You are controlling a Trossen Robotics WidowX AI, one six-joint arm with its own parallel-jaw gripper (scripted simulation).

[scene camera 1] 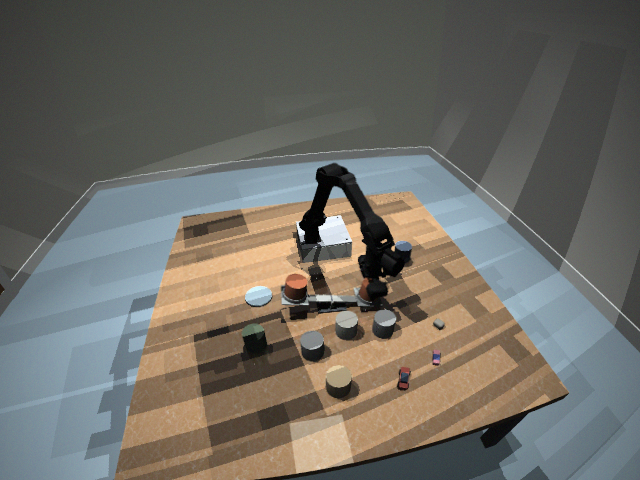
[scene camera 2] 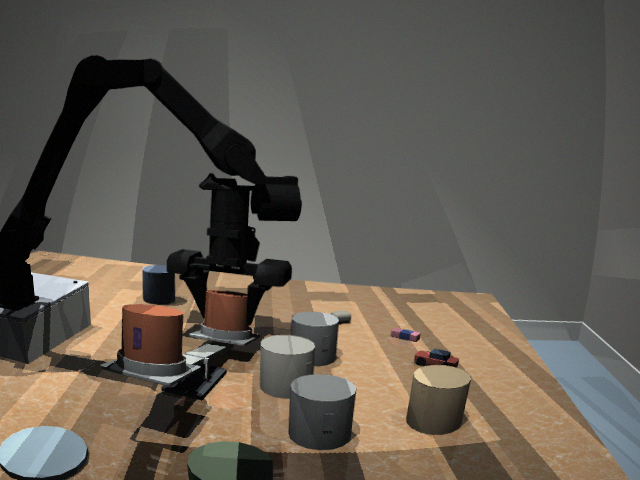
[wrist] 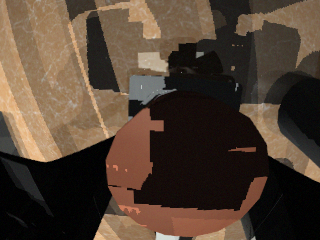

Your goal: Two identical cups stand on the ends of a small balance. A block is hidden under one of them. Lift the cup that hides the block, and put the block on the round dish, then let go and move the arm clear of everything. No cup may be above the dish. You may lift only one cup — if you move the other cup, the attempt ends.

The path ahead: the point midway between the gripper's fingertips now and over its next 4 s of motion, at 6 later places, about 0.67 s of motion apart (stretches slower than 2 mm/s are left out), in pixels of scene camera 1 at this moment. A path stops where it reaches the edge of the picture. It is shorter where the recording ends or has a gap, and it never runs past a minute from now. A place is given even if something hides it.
The gripper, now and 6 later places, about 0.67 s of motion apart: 369,292; 370,288; 370,283; 369,279; 372,272; 372,266; 373,266
